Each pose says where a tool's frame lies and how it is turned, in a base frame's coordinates. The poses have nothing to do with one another.
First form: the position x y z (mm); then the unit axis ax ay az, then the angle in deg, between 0 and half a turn.
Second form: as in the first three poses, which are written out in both.
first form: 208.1 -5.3 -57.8 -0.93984 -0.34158 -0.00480 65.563
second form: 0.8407 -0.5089 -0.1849 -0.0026 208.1 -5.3 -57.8
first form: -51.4 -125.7 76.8 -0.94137 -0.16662 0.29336 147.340
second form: 0.2812 -0.9034 -0.1599 0.2815 -51.4 -125.7 76.8
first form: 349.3 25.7 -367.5 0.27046 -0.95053 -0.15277 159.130
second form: 0.1811 0.2660 -0.9348 -0.1502 349.3 25.7 -367.5
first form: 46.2 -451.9 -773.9 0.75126 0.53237 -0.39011 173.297
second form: 0.0585 0.7500 0.5315 -0.3894 46.2 -451.9 -773.9
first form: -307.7 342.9 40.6 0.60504 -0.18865 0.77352 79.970
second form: 0.7662 0.3888 -0.1212 0.4971 -307.7 342.9 40.6
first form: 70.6 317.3 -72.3 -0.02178 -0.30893 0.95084 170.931
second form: 0.0791 -0.0217 -0.3080 0.9479 70.6 317.3 -72.3
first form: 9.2 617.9 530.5 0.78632 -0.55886 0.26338 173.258
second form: 0.0588 0.7850 -0.5579 0.2629 9.2 617.9 530.5
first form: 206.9 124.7 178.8 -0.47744 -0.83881 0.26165 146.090
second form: 0.2916 -0.4567 -0.8023 0.2503 206.9 124.7 178.8
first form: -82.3 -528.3 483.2 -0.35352 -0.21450 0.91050 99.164
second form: 0.6484 -0.2691 -0.1633 0.6932 -82.3 -528.3 483.2
